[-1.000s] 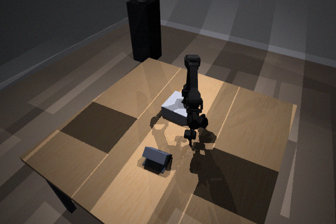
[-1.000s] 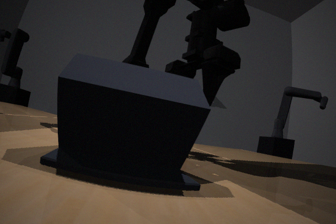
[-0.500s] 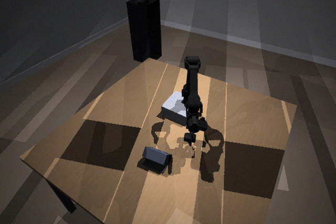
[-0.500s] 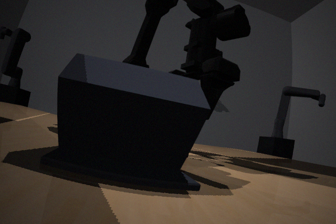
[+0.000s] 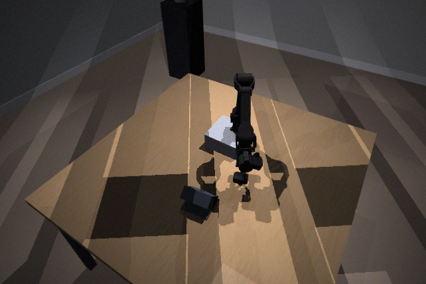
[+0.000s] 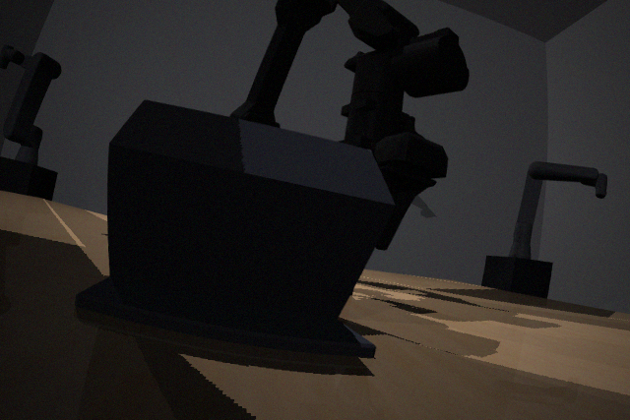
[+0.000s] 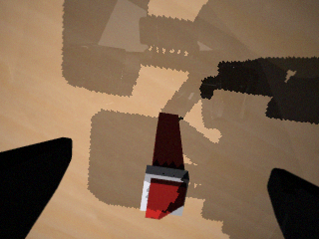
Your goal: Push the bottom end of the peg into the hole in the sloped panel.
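Now: gripper tip 10 mm below the peg. Round my gripper tip: sloped panel 180 mm ahead, 110 mm to the right, 10 mm below.
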